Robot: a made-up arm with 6 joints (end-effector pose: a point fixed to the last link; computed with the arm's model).
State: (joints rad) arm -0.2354 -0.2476 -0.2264 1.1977 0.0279 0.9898
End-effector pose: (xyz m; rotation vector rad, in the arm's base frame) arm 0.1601 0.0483 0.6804 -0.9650 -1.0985 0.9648
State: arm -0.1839 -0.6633 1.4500 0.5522 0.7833 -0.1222
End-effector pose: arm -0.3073 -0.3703 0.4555 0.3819 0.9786 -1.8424
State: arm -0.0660 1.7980 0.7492 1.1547 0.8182 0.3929
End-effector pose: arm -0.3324 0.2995 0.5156 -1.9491 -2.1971 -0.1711
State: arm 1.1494 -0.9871 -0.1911 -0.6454 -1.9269 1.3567
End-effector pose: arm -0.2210 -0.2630 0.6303 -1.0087 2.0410 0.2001
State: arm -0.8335 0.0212 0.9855 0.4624 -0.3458 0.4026
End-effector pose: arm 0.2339 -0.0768 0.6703 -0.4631 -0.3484 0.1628
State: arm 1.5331 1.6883 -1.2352 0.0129 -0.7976 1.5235
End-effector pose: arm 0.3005 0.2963 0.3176 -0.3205 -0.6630 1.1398
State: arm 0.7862 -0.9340 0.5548 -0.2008 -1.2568 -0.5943
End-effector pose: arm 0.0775 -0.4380 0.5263 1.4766 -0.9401 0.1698
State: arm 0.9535 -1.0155 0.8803 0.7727 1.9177 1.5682
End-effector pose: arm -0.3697 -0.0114 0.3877 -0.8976 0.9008 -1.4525
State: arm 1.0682 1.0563 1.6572 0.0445 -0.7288 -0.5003
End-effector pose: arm -0.1211 -0.1585 0.6941 0.6713 -0.8920 -0.7077
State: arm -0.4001 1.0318 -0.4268 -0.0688 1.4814 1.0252
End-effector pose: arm -0.2215 0.0627 0.6711 -1.2590 -2.1475 0.2702
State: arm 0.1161 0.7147 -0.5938 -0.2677 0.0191 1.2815
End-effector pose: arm 0.0740 0.2054 0.5079 -0.3004 -1.4586 0.8642
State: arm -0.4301 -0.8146 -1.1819 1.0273 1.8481 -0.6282
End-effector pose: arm -0.0883 -0.1845 0.9676 -0.4559 -0.6670 -0.7585
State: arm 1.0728 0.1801 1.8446 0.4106 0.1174 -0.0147
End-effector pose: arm -0.1909 -0.0222 0.1941 1.6372 -0.0016 -1.8656
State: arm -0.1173 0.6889 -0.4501 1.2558 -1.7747 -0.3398
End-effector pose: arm -0.1230 -0.0673 0.1586 -2.2080 1.7146 1.2386
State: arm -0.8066 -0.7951 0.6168 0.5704 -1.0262 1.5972
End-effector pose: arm 0.2298 -0.0546 0.5026 0.5789 -1.0873 0.2109
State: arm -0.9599 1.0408 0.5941 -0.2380 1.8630 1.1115
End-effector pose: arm -0.2868 -0.1897 0.7030 -1.1617 -1.9211 -0.7309
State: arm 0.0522 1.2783 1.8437 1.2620 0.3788 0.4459
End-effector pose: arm -0.2432 -0.0876 0.7101 -1.1471 -1.0130 -1.1152
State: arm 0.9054 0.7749 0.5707 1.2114 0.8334 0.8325
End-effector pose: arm -0.2108 0.0591 0.7747 -1.7215 -1.0631 -1.2591
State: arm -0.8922 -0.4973 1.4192 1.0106 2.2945 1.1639
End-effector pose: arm -0.1538 0.0135 0.8649 2.7405 0.2005 1.2973
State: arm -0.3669 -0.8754 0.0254 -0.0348 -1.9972 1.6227
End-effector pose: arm 0.0535 0.1139 0.7769 2.1229 -1.4061 0.4603
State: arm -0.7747 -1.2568 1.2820 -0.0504 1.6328 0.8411
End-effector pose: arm -0.2213 -0.1949 0.7442 -1.0752 1.3110 -2.1837
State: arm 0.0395 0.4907 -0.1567 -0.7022 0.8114 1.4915
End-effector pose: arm -0.0247 -0.0775 0.5162 -0.4089 -1.6430 -0.6446
